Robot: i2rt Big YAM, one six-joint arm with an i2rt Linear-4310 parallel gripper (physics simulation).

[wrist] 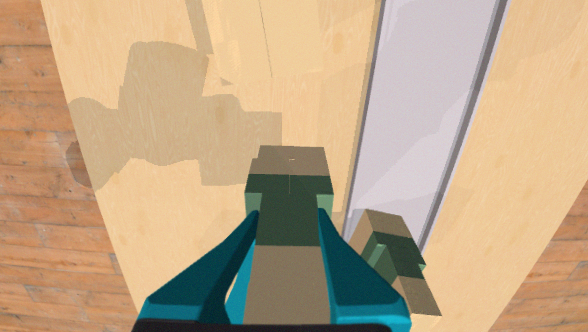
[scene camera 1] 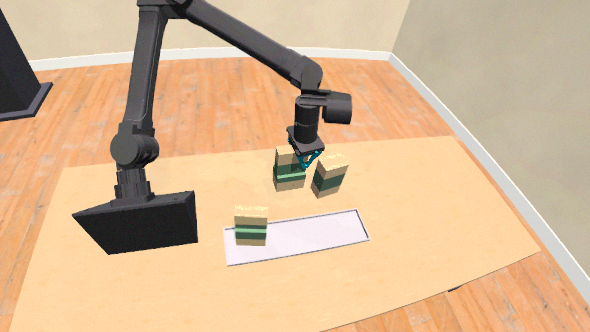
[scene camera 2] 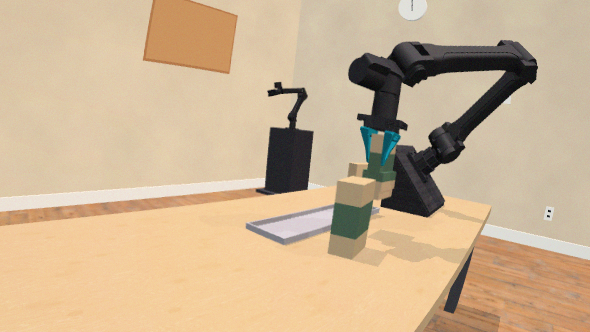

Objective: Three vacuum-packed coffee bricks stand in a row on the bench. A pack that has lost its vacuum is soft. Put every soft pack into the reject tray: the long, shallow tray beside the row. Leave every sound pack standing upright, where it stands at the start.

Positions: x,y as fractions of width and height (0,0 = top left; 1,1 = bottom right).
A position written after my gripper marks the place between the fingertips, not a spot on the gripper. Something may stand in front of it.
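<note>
Visible: my gripper (wrist: 0.49,0.66), the same gripper (scene camera 1: 0.51,0.50) and again the gripper (scene camera 2: 0.64,0.50). A shallow reject tray (scene camera 1: 0.50,0.71) is visible as well.
</note>
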